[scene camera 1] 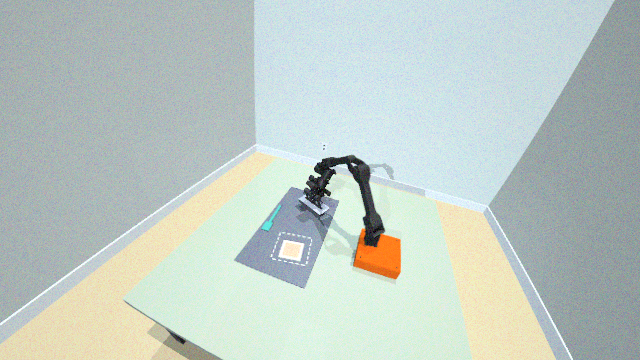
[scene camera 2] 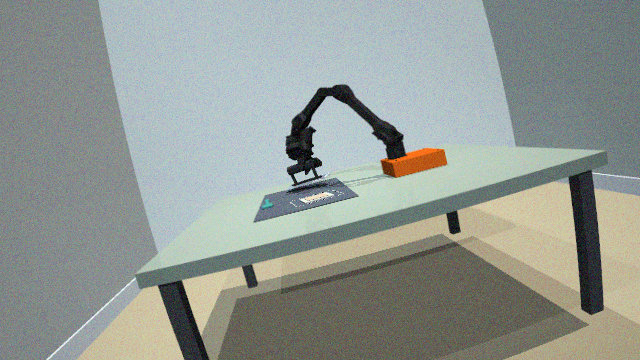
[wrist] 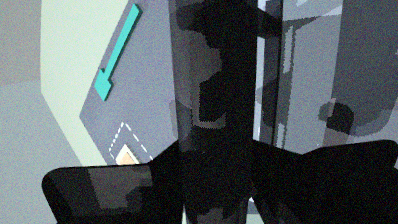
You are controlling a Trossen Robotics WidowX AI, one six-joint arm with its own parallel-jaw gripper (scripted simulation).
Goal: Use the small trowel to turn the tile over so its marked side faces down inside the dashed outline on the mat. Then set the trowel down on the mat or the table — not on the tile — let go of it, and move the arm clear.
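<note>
My gripper carries a trowel, and a teal tool is in my sight too.
</note>
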